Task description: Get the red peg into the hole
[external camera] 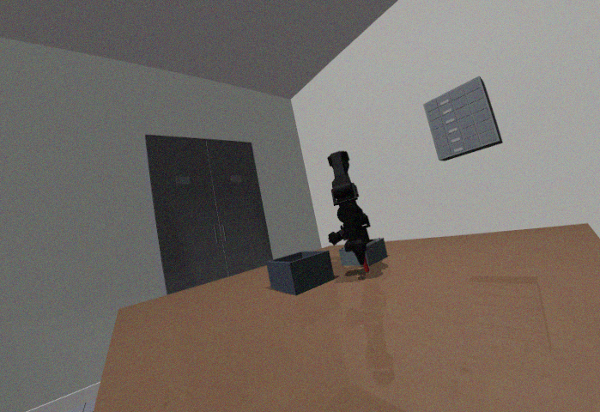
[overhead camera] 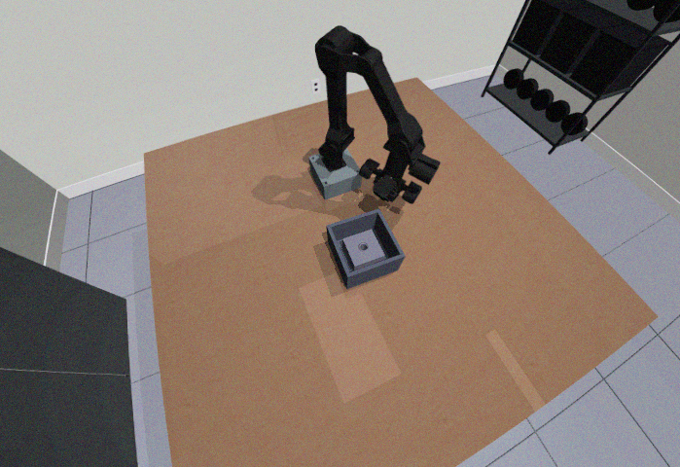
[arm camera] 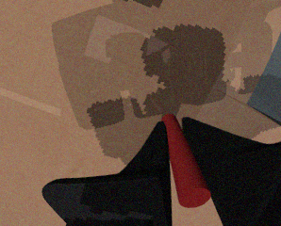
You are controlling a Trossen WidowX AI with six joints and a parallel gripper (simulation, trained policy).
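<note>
My gripper tip is now 160 mm to the left of the plate, 140 mm short of it and 10 mm below it. Round my gripper tip: red peg (10 mm to the left, 10 mm above); then grey box (160 mm to the right, 140 mm ahead, 10 mm below).
</note>
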